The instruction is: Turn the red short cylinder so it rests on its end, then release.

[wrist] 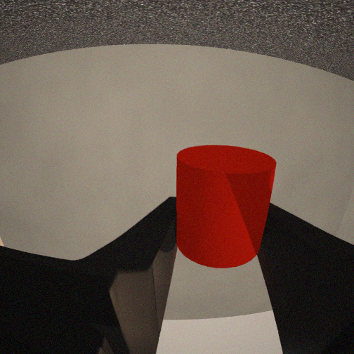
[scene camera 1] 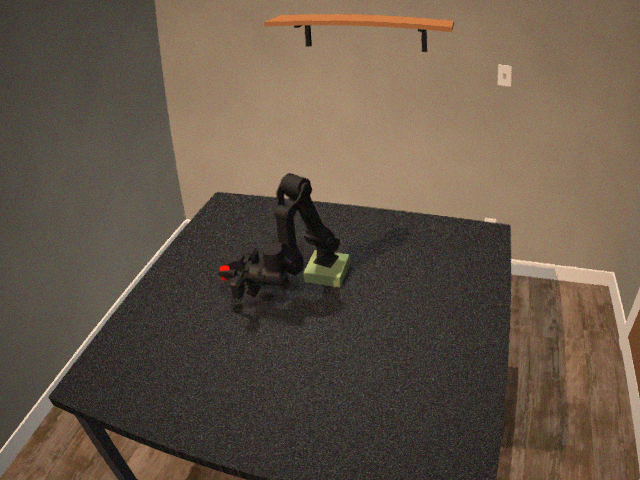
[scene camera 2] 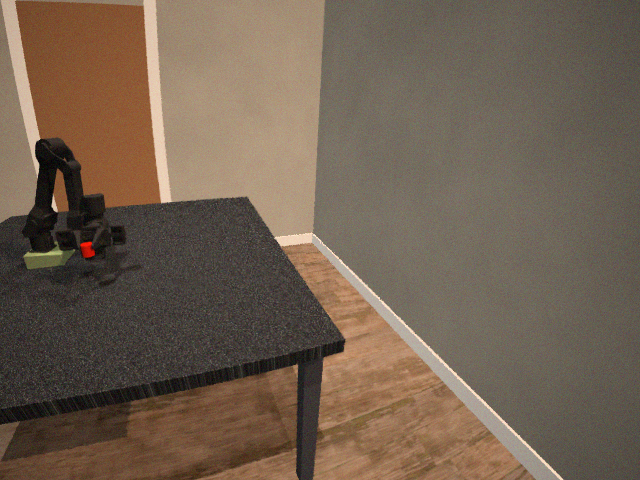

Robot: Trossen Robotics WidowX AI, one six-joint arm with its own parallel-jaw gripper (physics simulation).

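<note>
The red short cylinder (scene camera 1: 224,268) (scene camera 2: 87,250) (wrist: 210,200) is between the fingers of my gripper (scene camera 1: 225,273) (scene camera 2: 89,248) (wrist: 215,206). The gripper is shut on its curved side and points roughly level, toward the left in scene camera 1. The cylinder looks close to upright in scene camera 2, with its axis near vertical. In the wrist view one flat end shows, facing the table side at the top. A finger hides the cylinder's middle in scene camera 1. I cannot tell whether its lower end touches the table (scene camera 1: 310,382) (scene camera 2: 206,289).
The arm stands on a light green base block (scene camera 1: 323,276) (scene camera 2: 46,259), close to the gripper. The table's left edge runs beyond the gripper in scene camera 1. An orange shelf (scene camera 1: 356,20) hangs high on the wall behind.
</note>
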